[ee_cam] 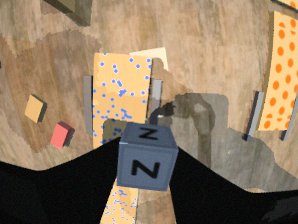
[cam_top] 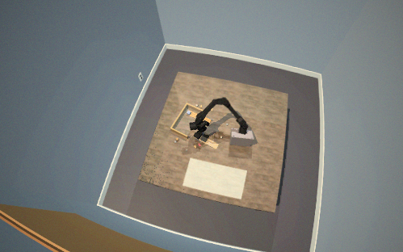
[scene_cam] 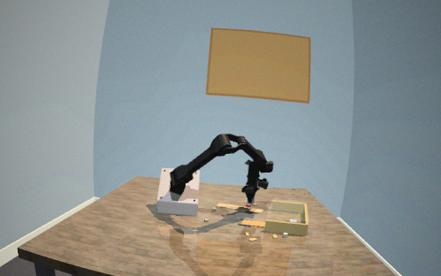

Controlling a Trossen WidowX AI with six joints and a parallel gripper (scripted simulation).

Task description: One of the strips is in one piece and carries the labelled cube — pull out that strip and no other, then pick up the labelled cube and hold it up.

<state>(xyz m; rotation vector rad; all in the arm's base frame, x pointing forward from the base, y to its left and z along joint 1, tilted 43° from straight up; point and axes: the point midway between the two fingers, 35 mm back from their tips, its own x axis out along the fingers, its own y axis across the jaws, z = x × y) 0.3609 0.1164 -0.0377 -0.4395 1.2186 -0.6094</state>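
The pink block is 100 mm to the left of my gripper tip, 50 mm below it and 10 mm behind it.
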